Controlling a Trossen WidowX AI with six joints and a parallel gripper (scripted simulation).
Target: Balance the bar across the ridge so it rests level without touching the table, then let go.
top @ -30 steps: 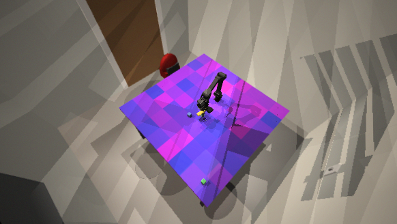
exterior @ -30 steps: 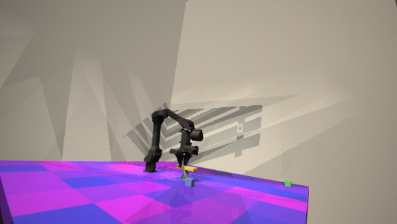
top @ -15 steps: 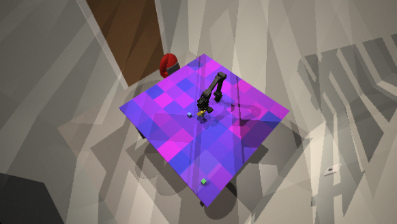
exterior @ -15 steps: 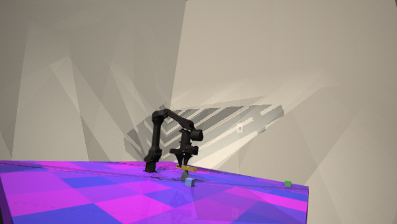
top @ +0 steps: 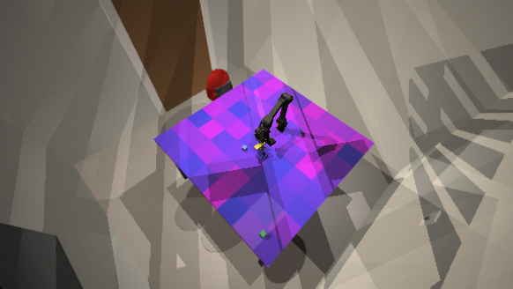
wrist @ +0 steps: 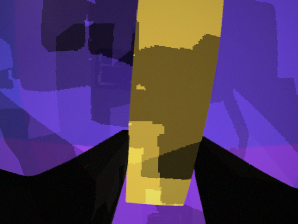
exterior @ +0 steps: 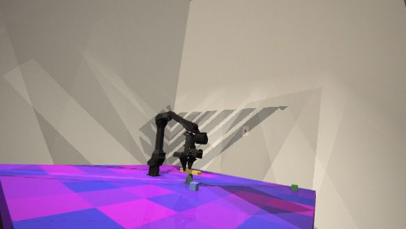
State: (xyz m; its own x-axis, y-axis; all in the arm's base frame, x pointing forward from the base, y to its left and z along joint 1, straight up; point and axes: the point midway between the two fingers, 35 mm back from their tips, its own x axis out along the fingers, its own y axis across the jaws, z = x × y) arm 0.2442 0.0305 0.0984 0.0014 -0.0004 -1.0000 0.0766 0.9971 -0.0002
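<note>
My gripper tip is 30 mm short of the yellow bar. Round my gripper tip: green cube (500 mm ahead, 470 mm to the left, 50 mm below); then light blue cube (130 mm ahead, 90 mm to the right, 50 mm below).
</note>
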